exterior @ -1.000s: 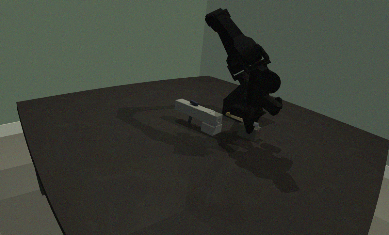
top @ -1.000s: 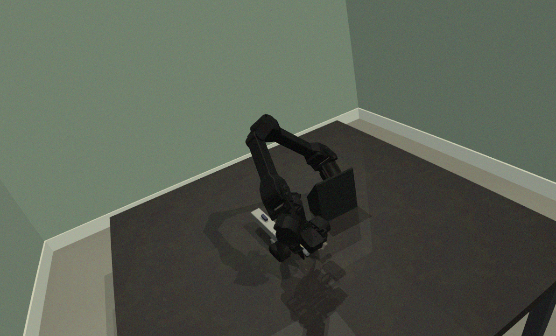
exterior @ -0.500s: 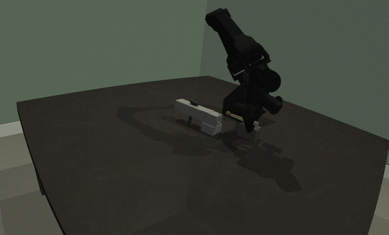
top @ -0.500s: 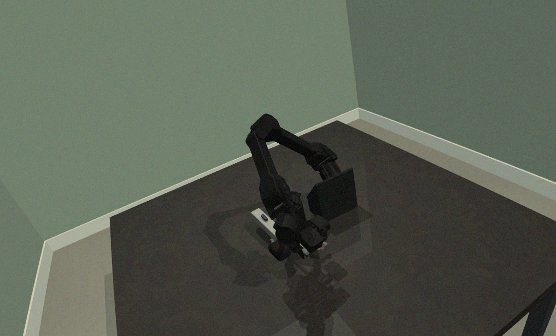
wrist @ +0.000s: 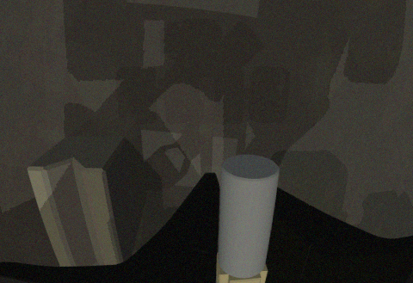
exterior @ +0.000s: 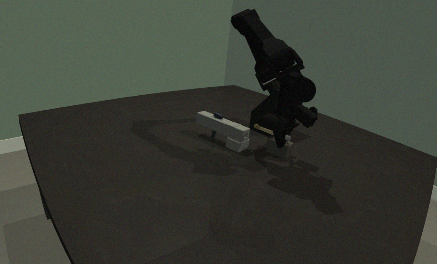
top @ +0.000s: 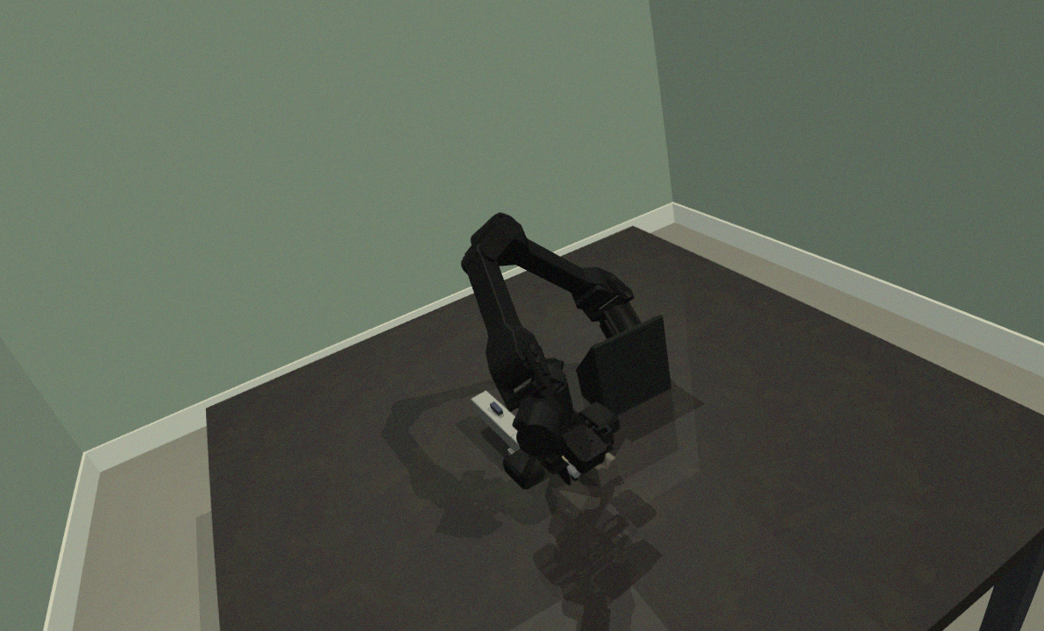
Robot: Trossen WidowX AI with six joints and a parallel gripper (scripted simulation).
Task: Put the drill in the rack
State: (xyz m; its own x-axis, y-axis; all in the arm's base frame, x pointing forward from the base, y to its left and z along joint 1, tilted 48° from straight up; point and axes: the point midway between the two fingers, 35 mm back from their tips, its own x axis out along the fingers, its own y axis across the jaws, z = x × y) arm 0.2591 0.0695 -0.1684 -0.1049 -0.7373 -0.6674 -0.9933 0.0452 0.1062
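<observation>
Now: gripper tip 7 cm past the rack block, 4 cm to the left of it and 3 cm above it. Round my gripper tip: dark blue t-shaped peg: 23 cm to the right, 1 cm ahead; then pale housing: 20 cm to the right, 1 cm below, 1 cm ahead.
</observation>
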